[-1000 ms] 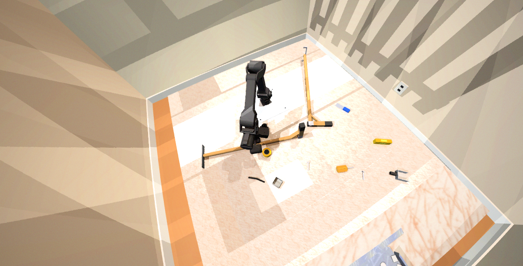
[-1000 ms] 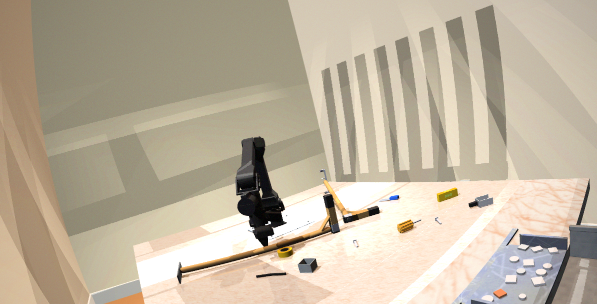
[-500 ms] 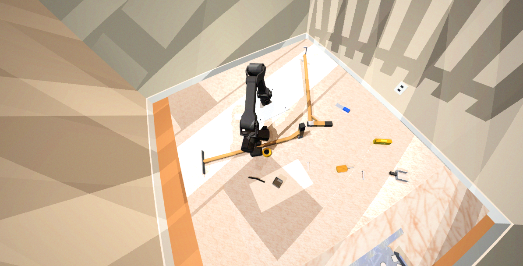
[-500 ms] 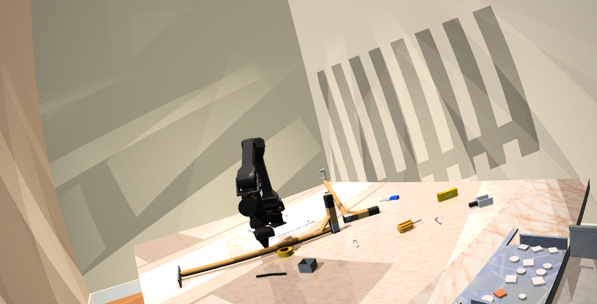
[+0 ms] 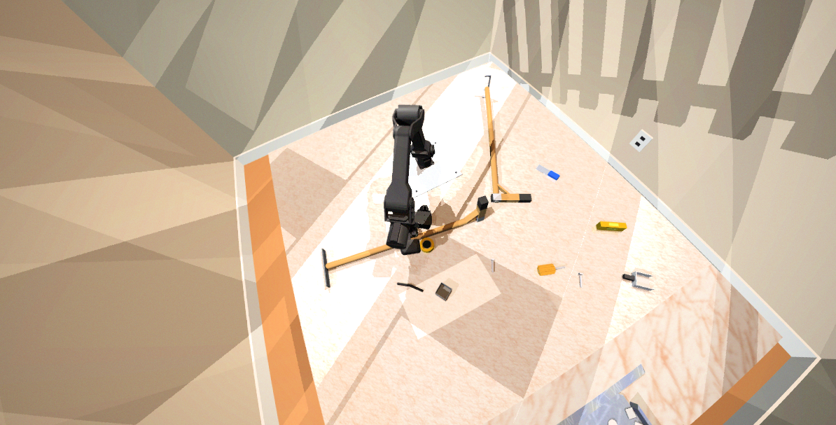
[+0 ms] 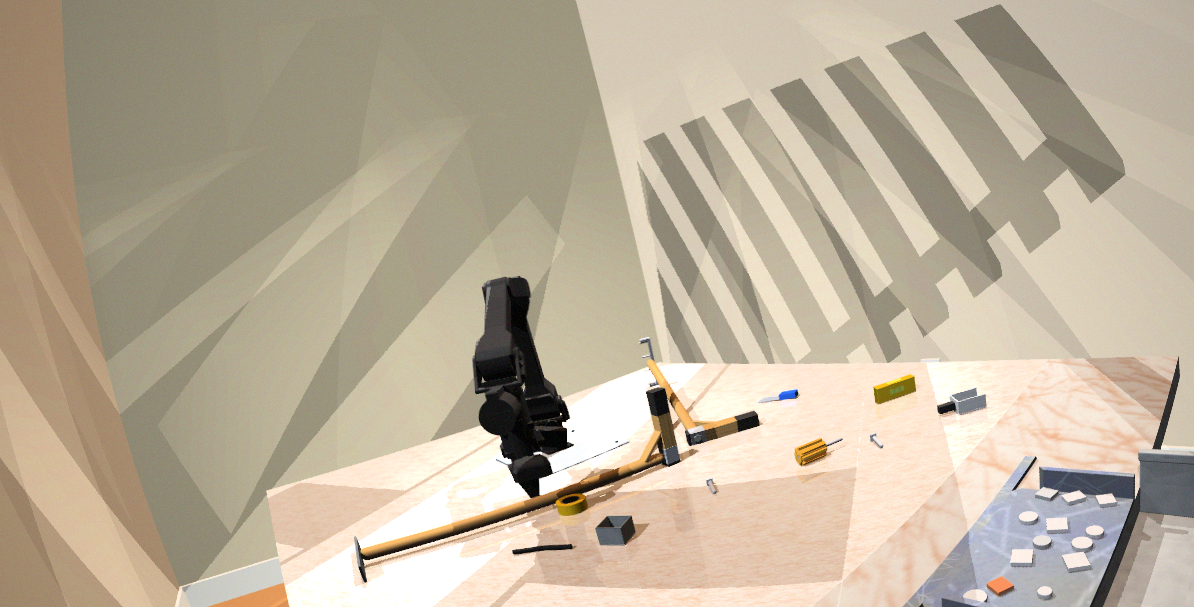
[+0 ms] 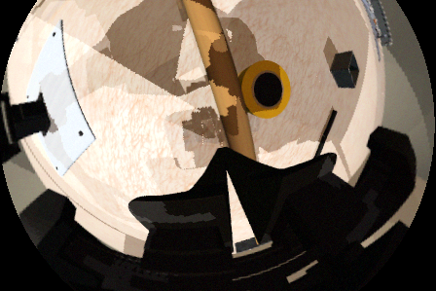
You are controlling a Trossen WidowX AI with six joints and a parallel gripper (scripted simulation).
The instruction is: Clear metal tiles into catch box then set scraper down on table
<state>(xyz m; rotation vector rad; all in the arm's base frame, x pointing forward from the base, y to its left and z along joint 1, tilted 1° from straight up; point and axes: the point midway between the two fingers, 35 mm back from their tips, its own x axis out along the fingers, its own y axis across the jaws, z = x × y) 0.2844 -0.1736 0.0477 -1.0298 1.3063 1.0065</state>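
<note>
The long scraper lies 50 mm above my gripper tip, 30 mm to the right of it and 20 mm ahead of it. Round my gripper tip: grey box 220 mm ahead, 20 mm to the left, 10 mm below; then yellow tape roll 60 mm ahead, 40 mm to the left, 10 mm below; then black strip 160 mm ahead, 70 mm to the right, 10 mm below.
</note>
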